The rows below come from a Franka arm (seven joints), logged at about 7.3 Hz.
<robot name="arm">
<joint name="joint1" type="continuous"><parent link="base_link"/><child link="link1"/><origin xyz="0 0 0.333"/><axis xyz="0 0 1"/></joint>
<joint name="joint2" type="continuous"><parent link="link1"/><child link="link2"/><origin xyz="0 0 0"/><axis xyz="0 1 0"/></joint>
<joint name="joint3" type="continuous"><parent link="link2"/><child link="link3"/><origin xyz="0 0 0.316"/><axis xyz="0 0 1"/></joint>
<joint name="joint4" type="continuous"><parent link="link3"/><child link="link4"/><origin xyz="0.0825 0 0"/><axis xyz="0 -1 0"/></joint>
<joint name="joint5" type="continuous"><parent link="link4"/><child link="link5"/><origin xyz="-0.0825 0 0.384"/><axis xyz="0 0 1"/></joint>
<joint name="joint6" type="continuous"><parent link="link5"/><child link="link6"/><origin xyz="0 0 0"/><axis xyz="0 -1 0"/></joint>
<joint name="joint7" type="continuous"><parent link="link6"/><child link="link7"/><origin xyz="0.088 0 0"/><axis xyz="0 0 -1"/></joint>
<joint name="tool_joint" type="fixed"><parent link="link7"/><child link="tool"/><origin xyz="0 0 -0.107" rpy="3.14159 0 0"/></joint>
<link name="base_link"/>
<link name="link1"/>
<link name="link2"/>
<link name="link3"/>
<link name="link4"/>
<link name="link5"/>
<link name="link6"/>
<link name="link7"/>
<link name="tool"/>
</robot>
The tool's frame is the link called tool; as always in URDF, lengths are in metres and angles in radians. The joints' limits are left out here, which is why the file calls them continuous.
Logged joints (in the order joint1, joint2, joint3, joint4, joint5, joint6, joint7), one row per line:
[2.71 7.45 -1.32 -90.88 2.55 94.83 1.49]
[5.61 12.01 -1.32 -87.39 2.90 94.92 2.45]
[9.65 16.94 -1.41 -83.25 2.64 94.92 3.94]
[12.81 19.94 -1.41 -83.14 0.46 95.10 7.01]
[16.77 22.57 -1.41 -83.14 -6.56 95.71 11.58]
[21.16 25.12 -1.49 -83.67 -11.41 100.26 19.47]
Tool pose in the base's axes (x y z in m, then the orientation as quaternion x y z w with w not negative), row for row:
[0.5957 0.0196 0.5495 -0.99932 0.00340 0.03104 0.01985]
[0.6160 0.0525 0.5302 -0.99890 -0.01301 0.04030 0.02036]
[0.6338 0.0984 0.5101 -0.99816 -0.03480 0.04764 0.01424]
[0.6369 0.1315 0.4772 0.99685 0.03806 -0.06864 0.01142]
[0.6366 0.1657 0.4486 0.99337 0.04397 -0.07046 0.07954]
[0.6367 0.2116 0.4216 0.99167 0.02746 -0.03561 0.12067]
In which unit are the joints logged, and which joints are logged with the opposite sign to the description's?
The joints are logged in degrees. Opposite sign: none.
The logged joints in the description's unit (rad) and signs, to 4 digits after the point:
[0.0473 0.1300 -0.0230 -1.5862 0.0445 1.6551 0.0260]
[0.0979 0.2096 -0.0230 -1.5252 0.0506 1.6567 0.0428]
[0.1684 0.2957 -0.0246 -1.4530 0.0461 1.6567 0.0688]
[0.2236 0.3480 -0.0246 -1.4511 0.0080 1.6598 0.1223]
[0.2927 0.3939 -0.0246 -1.4511 -0.1145 1.6705 0.2021]
[0.3693 0.4384 -0.0260 -1.4603 -0.1991 1.7499 0.3398]

